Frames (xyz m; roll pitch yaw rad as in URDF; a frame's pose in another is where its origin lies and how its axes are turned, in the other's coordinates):
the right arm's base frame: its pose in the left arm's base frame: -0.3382 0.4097 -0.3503 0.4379 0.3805 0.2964
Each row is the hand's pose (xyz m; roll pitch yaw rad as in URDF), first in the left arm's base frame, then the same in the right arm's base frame.
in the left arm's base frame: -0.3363 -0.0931 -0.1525 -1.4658 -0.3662 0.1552
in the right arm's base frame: -0.2081 -0.3810 0.3217 -1.9898 -0.7311 0.2270
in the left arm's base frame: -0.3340 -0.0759 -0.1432 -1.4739 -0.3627 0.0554
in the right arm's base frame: -0.2049 -0.3619 0.3252 -1.9554 -0.7731 0.1128
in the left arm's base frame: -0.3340 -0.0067 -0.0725 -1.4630 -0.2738 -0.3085
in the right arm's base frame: -0.2124 -0.2709 0.3634 -1.6941 -0.8123 -0.3950
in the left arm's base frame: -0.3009 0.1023 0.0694 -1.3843 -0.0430 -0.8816
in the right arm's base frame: -0.2061 -0.1194 0.4640 -1.2048 -0.5897 -1.1505
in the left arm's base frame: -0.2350 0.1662 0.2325 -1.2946 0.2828 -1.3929
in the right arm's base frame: -0.1908 -0.0044 0.6109 -0.8967 -0.1319 -1.5726
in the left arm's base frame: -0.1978 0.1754 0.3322 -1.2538 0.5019 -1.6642
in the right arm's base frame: -0.1923 0.0390 0.7084 -0.7538 0.1736 -1.7038
